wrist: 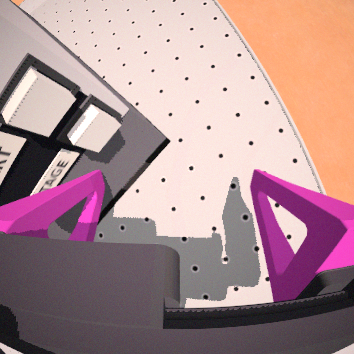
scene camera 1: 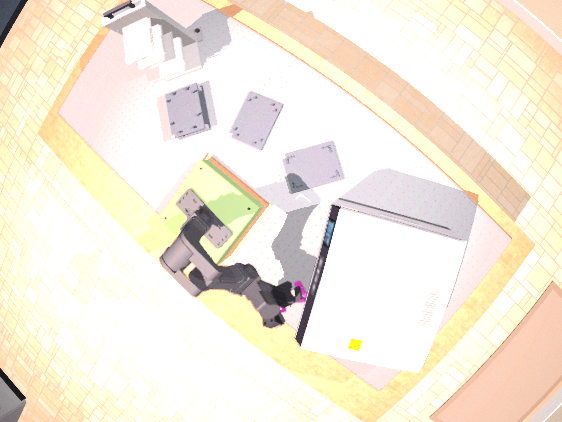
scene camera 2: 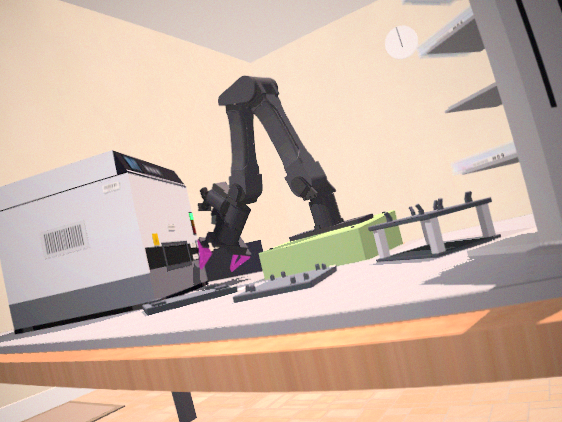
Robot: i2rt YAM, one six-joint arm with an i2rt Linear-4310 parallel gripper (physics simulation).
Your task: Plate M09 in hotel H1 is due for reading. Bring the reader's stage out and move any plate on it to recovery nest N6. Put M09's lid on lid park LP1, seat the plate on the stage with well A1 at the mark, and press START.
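Frame: origin at the arm's base, x ahead, y left, z up, level; metres.
Where they show: gripper, fingertip midpoint: (wrist: 176,177) (scene camera 1: 297,304) (scene camera 2: 216,269); arm's base, origin of the base link: (scene camera 1: 203,218) (scene camera 2: 330,229).
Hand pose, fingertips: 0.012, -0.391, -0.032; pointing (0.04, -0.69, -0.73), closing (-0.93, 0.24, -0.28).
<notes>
Each offset is from my fingertips to the top centre of the thing, as dx, dy, dz. "pt": to the spot under its first point.
The white reader {+0.255, -0.102, +0.306} (scene camera 1: 385,285) (scene camera 2: 70,240) stands at one end of the table. Its stage does not show outside the housing. In the wrist view its large white START button {+0.022, -0.027, +0.088} (wrist: 40,102) and smaller white STAGE button {+0.022, -0.027, +0.057} (wrist: 95,127) are at the upper left. My gripper (scene camera 1: 292,301) (scene camera 2: 218,265) (wrist: 176,177) is open and empty, low beside the reader's front, with the STAGE button above and left of its left fingertip. Plate M09 {+0.281, +0.851, +0.075} (scene camera 2: 487,160) lies on a low shelf of the grey hotel {pt +0.387, +0.889, +0.081} (scene camera 2: 530,125). Nest and lid park labels cannot be read.
A raised grey holder on posts {pt +0.192, +0.674, +0.022} (scene camera 1: 189,110) (scene camera 2: 430,215) and two low grey holders with pegs, one nearer the middle (scene camera 1: 257,120) (scene camera 2: 300,285) and one nearer the reader {+0.326, +0.267, -0.019} (scene camera 1: 314,165) (scene camera 2: 190,300), stand on the table. The arm's base stands on a green block (scene camera 1: 225,200) (scene camera 2: 320,250).
</notes>
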